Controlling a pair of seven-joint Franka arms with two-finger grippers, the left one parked.
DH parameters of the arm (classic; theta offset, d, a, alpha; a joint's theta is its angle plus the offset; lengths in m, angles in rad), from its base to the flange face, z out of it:
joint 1: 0 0.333 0 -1.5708
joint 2: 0 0 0 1.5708
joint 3: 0 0.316 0.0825 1.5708
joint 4: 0 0 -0.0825 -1.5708
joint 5: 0 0.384 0 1.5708
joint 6: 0 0 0.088 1.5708
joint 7: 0 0.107 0 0
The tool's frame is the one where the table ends.
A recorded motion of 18 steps. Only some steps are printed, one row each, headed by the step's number.
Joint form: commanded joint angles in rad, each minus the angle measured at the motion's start. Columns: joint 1, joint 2, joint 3, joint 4, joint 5, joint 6, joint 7.
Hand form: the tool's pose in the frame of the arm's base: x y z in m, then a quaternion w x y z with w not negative. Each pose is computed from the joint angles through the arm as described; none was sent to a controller.
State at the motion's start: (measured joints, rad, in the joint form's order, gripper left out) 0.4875 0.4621 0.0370 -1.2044 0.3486 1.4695 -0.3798
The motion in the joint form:
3: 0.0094 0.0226 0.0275 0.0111 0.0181 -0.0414 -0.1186
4: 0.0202 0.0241 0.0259 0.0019 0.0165 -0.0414 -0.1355
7: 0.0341 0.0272 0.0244 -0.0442 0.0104 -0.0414 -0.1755
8: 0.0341 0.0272 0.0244 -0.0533 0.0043 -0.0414 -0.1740
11: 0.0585 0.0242 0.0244 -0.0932 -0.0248 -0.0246 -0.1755
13: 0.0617 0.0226 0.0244 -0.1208 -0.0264 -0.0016 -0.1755
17: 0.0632 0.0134 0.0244 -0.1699 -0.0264 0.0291 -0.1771
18: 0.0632 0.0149 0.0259 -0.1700 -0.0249 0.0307 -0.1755
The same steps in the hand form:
3: 0.5504 0.3845 0.4993 0.19346 -0.83860 -0.49302 0.12748
4: 0.5463 0.3895 0.4940 0.19271 -0.83216 -0.50293 0.13199
7: 0.5382 0.3943 0.4710 0.19097 -0.81853 -0.51962 0.15340
8: 0.5376 0.3932 0.4667 0.18779 -0.81919 -0.51835 0.15803
11: 0.5271 0.4020 0.4505 0.17120 -0.81540 -0.52619 0.17008
13: 0.5254 0.4029 0.4403 0.16983 -0.81659 -0.52422 0.17187
17: 0.5216 0.4013 0.4261 0.16897 -0.81818 -0.52049 0.17642
18: 0.5213 0.4022 0.4252 0.16980 -0.81824 -0.52004 0.17666

